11 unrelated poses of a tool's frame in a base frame.
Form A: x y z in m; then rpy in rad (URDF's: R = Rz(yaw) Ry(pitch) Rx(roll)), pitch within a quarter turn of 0, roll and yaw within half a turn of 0.
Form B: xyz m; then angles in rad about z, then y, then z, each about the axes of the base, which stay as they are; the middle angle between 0 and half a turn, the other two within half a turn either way. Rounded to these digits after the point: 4 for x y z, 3 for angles.
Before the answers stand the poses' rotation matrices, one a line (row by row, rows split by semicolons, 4 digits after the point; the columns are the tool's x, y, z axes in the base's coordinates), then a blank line. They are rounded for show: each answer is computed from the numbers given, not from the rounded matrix.
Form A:
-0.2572 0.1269 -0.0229 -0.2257 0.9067 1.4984
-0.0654 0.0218 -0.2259 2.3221 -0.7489 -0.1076
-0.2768 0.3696 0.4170 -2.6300 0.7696 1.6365
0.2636 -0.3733 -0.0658 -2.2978 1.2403 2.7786
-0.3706 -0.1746 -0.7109 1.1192 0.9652 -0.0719
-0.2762 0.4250 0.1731 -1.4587 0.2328 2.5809
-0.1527 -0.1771 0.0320 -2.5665 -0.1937 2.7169
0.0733 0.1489 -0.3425 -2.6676 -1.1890 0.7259
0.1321 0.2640 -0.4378 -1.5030 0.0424 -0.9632
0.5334 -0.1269 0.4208 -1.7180 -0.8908 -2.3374
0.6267 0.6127 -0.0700 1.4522 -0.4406 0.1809
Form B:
0.0446 -0.9848 -0.1677; 0.6147 -0.1053 0.7817; -0.7875 -0.1379 0.6007
0.7282 -0.5680 0.3836; -0.0787 -0.6252 -0.7765; 0.6808 0.5353 -0.5000
-0.0472 0.8925 -0.4487; 0.7166 -0.2827 -0.6376; -0.6958 -0.3516 -0.6262
-0.3034 0.8967 0.3224; 0.1152 0.3704 -0.9217; -0.9459 -0.2425 -0.2157
0.5678 0.7692 0.2932; -0.0409 0.3821 -0.9232; -0.8222 0.5122 0.2484
-0.8240 0.1347 -0.5503; 0.5174 -0.2166 -0.8278; -0.2307 -0.9669 0.1088
-0.8941 0.2504 -0.3713; 0.4043 0.8077 -0.4290; 0.1925 -0.5337 -0.8234
0.2787 0.9074 0.3145; 0.2473 -0.3843 0.8895; 0.9280 -0.1701 -0.3315
0.5704 0.0315 0.8208; -0.8203 0.0734 0.5672; -0.0424 -0.9968 0.0677
-0.4362 -0.6392 0.6334; -0.4529 -0.4523 -0.7683; 0.7776 -0.6220 -0.0922
0.8897 -0.4379 0.1290; 0.1627 0.0402 -0.9859; 0.4265 0.8981 0.1070

-0.2572 0.1269 -0.0229 -0.173 0.926 1.782
-0.0654 0.0218 -0.2259 2.475 2.094 -1.112
-0.2768 0.3696 0.4170 -0.468 2.248 -2.184
0.2636 -0.3733 -0.0658 -0.251 1.788 -1.234
-0.3706 -0.1746 -0.7109 0.557 1.320 -1.263
-0.2762 0.4250 0.1731 -1.337 1.462 -2.157
-0.1527 -0.1771 0.0320 -1.917 2.538 -2.284
0.0733 0.1489 -0.3425 -2.960 1.909 1.231
0.1321 0.2640 -0.4378 -1.528 1.503 0.605
0.5334 -0.1269 0.4208 -2.467 1.663 -0.881
0.6267 0.6127 -0.0700 2.014 1.464 -1.441

